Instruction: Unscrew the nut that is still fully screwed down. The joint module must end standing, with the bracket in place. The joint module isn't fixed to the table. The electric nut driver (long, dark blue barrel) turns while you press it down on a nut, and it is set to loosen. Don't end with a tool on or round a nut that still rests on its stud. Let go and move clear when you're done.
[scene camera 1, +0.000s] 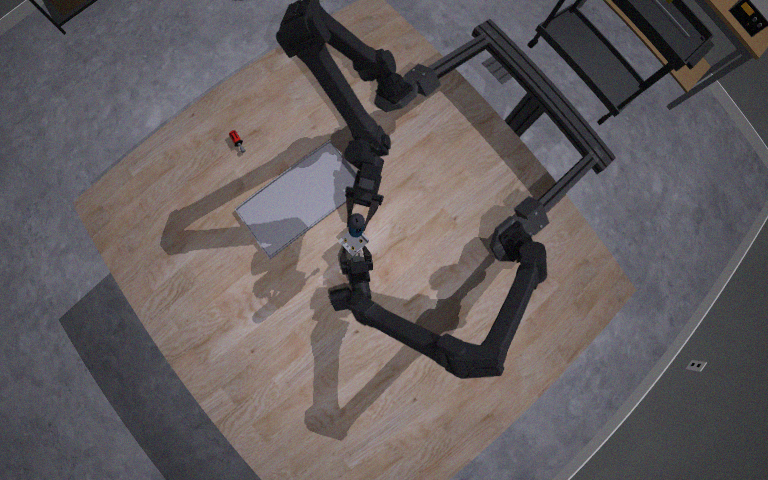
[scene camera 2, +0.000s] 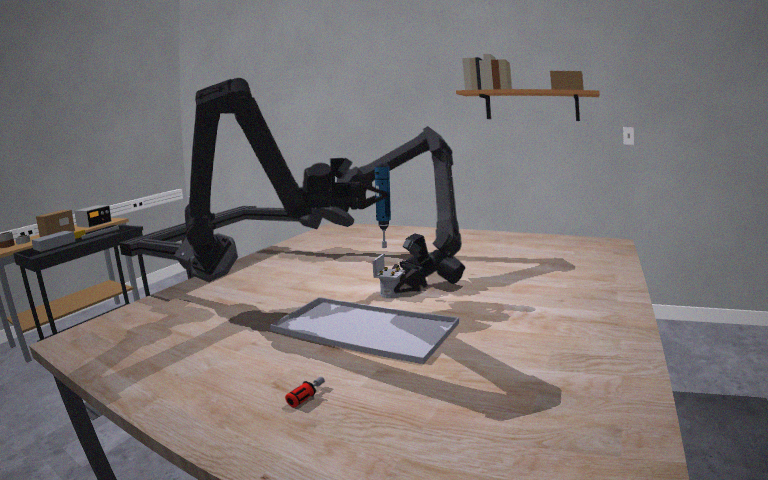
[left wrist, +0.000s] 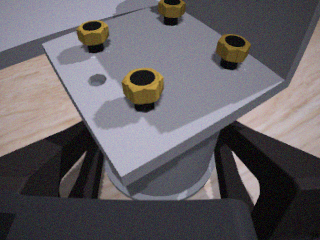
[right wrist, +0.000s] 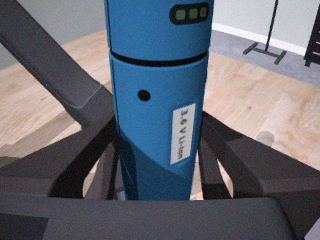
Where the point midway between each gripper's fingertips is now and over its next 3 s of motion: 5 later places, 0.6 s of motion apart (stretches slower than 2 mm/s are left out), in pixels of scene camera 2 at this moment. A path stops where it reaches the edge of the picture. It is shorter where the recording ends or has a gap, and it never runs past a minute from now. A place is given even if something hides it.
My left gripper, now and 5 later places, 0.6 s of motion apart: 388, 288; 392, 284; 397, 280; 402, 277; 403, 267; 403, 256
My right gripper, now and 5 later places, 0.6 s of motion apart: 385, 193; 381, 193; 374, 193; 369, 193; 367, 192; 367, 191
